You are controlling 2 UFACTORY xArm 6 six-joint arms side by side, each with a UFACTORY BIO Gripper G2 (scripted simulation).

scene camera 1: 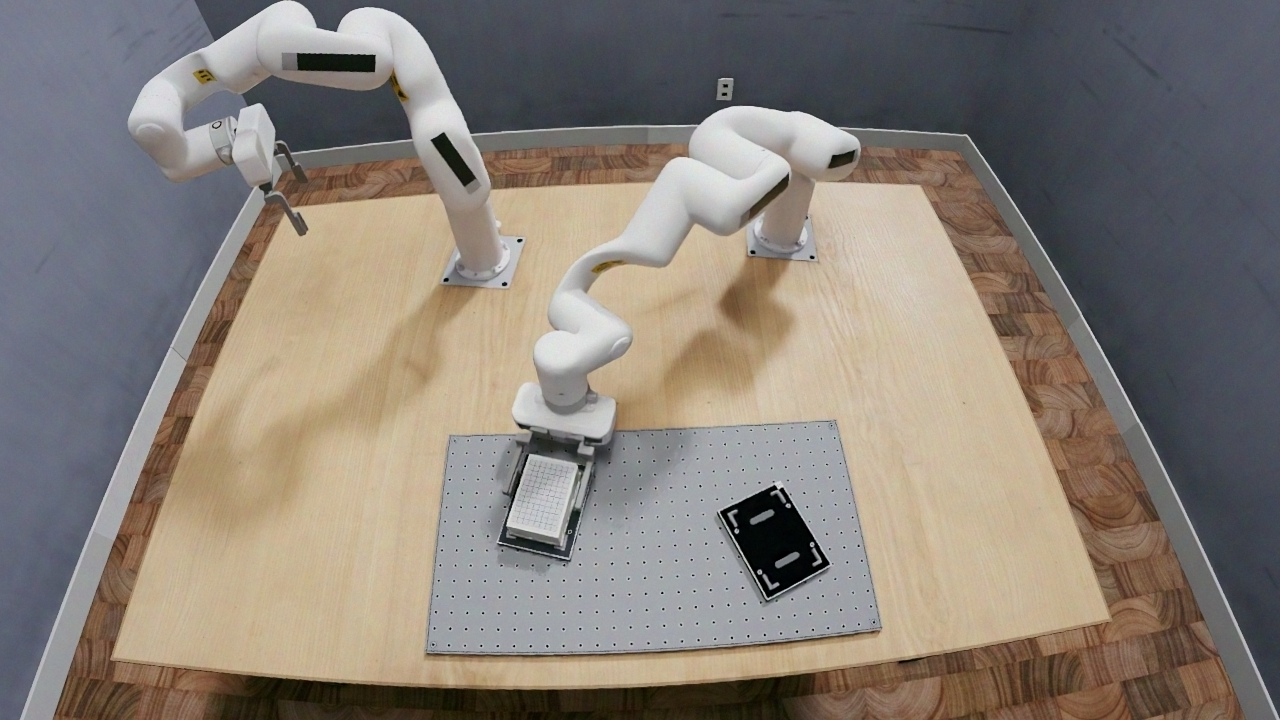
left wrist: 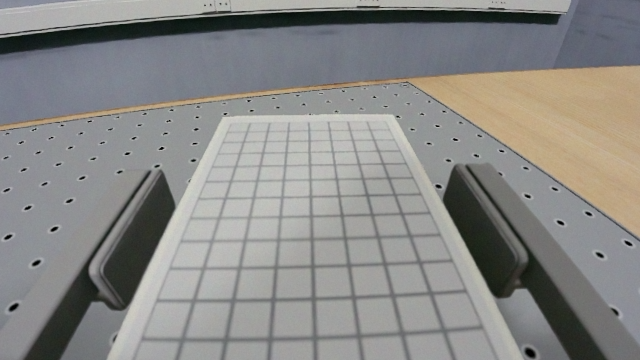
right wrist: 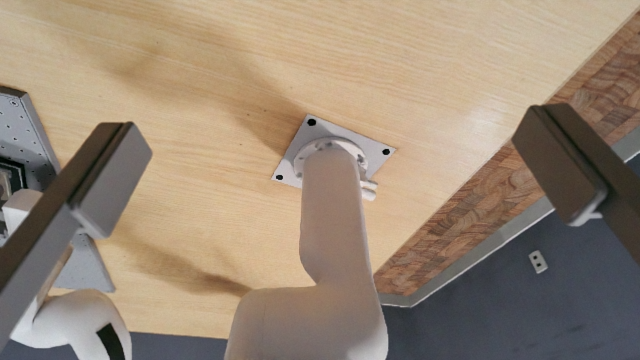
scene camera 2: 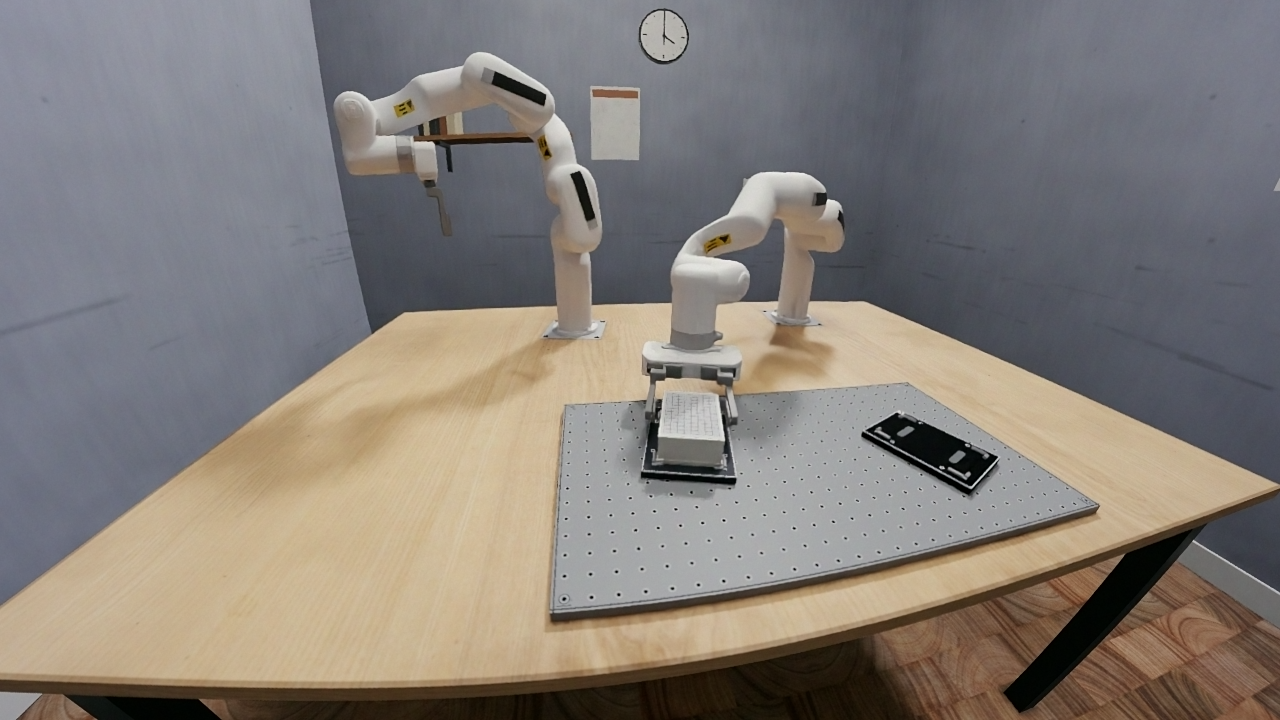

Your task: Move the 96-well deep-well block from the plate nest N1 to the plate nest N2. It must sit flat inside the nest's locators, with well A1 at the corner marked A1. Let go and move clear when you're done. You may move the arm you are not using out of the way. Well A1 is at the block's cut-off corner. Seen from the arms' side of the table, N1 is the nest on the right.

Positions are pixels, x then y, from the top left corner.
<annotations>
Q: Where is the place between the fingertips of the left gripper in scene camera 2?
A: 690,419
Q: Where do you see a nest N1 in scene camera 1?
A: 574,518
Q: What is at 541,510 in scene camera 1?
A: A white deep-well block.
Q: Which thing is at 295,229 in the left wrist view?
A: A white deep-well block.
</annotations>
